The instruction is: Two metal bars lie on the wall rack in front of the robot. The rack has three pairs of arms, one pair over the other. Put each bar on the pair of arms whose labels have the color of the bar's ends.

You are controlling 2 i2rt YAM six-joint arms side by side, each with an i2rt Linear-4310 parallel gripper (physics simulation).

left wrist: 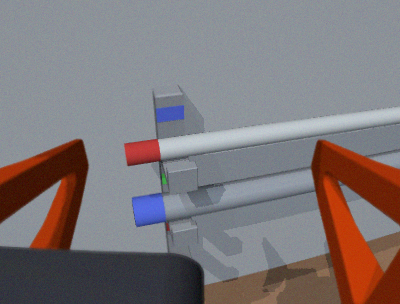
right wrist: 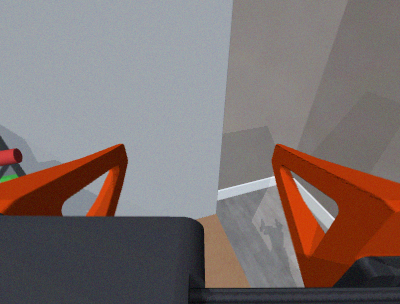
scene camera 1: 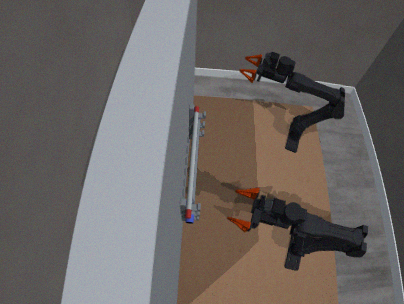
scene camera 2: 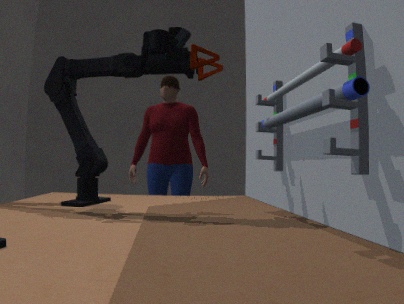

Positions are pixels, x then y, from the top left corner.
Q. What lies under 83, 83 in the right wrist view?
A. A grey wall.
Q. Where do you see a grey wall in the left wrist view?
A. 90, 77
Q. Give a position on a grey wall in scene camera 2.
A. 320, 187
